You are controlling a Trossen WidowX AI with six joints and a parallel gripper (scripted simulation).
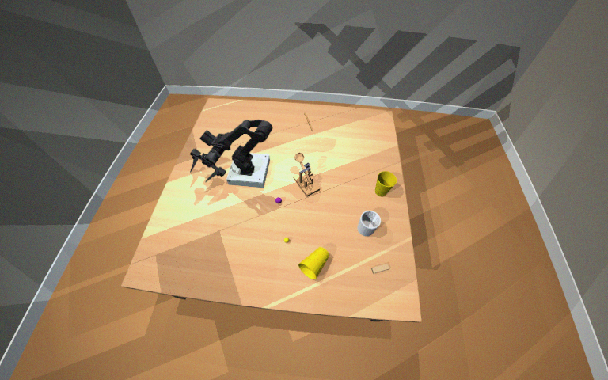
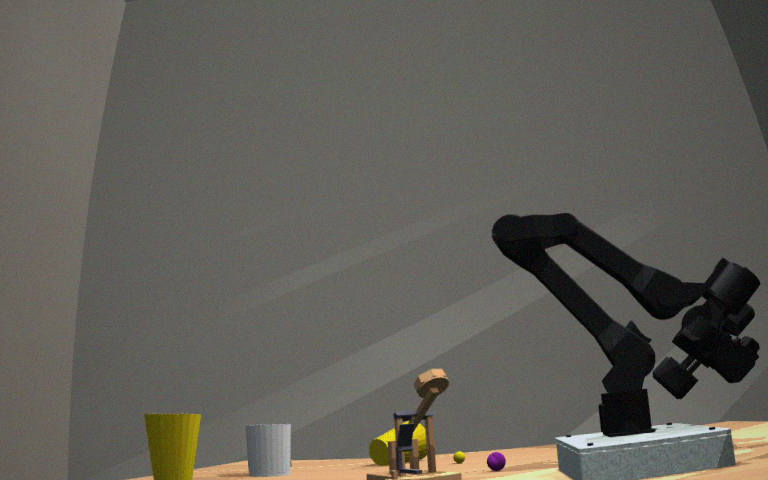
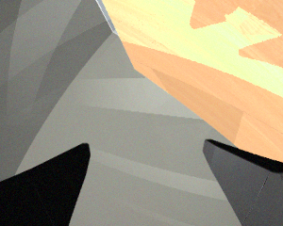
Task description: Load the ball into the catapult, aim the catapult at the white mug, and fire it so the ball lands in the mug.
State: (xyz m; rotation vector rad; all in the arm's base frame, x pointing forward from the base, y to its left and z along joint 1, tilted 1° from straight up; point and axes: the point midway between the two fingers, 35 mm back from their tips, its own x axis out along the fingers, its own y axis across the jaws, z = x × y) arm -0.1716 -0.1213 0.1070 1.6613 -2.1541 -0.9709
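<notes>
My gripper tip is 49 cm short of the wooden catapult, 19 cm to the right of it and 8 cm above it. From my gripper tip the other things lie so: purple ball 38 cm ahead, 2 cm to the left, 14 cm below; yellow ball 46 cm ahead, 18 cm to the right, 14 cm below; thin stick 44 cm ahead, 63 cm to the left, 15 cm below.
</notes>
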